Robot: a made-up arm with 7 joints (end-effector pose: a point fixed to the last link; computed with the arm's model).
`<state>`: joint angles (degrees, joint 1 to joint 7).
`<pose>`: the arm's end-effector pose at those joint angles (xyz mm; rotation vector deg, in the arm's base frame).
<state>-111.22 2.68 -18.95 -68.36 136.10 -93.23 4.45</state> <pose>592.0 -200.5 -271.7 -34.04 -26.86 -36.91</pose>
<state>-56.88 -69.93 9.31 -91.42 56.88 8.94 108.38</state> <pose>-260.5 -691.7 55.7 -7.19 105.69 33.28</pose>
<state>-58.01 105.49 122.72 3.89 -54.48 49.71 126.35</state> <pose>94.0 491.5 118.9 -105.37 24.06 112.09</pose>
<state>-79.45 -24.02 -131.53 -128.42 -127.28 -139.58 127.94</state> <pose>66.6 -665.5 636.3 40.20 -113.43 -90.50</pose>
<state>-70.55 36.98 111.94 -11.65 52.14 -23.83 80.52</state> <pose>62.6 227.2 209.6 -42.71 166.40 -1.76</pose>
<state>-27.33 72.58 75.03 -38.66 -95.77 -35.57 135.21</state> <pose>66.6 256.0 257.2 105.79 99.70 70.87</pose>
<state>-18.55 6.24 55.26 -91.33 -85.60 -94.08 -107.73</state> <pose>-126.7 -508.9 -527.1 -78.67 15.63 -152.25</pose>
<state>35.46 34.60 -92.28 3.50 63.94 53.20 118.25</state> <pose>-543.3 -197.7 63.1 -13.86 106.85 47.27</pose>
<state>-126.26 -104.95 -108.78 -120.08 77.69 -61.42 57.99</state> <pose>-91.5 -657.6 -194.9 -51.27 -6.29 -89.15</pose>
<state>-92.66 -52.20 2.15 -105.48 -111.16 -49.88 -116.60</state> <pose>-1.0 -930.1 -86.8 -52.44 19.43 86.29</pose>
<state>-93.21 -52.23 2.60 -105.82 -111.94 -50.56 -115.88</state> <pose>6.6 -932.3 -92.3 -53.34 18.22 86.40</pose>
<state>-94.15 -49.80 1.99 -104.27 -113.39 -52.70 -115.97</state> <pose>38.6 -921.0 -95.7 -56.09 14.85 87.52</pose>
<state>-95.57 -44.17 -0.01 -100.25 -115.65 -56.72 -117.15</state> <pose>100.5 -889.0 -95.0 -61.30 8.55 89.85</pose>
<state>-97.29 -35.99 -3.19 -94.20 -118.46 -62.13 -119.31</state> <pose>181.3 -833.9 -90.7 -68.43 -0.38 92.89</pose>
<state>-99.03 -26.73 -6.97 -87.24 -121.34 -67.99 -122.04</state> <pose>263.0 -761.1 -85.7 -76.23 -10.82 95.90</pose>
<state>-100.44 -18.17 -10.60 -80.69 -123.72 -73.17 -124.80</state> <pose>328.3 -685.5 -83.3 -83.04 -20.78 98.29</pose>
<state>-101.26 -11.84 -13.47 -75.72 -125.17 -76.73 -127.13</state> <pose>368.7 -625.0 -84.7 -87.52 -28.17 99.88</pose>
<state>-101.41 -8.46 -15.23 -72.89 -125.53 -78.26 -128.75</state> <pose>384.0 -591.6 -88.6 -89.21 -31.70 100.84</pose>
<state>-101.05 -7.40 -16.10 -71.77 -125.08 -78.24 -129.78</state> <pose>382.3 -581.2 -93.3 -88.83 -32.07 101.45</pose>
